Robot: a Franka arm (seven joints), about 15 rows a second.
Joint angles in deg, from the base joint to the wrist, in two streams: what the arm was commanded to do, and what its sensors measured. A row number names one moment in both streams.
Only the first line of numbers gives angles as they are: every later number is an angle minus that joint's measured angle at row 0.
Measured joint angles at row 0:
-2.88 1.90 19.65 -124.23 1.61 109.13 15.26
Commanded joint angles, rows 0 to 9:
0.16 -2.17 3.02 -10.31 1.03 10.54 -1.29
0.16 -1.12 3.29 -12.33 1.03 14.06 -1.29
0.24 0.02 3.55 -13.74 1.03 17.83 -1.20
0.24 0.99 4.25 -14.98 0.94 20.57 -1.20
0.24 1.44 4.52 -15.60 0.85 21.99 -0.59
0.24 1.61 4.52 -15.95 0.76 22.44 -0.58
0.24 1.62 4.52 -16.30 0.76 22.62 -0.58
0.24 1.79 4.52 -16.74 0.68 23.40 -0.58
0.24 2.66 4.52 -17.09 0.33 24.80 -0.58
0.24 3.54 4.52 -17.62 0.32 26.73 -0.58
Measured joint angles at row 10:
0.43 3.08 4.30 -16.02 0.04 22.97 -0.23
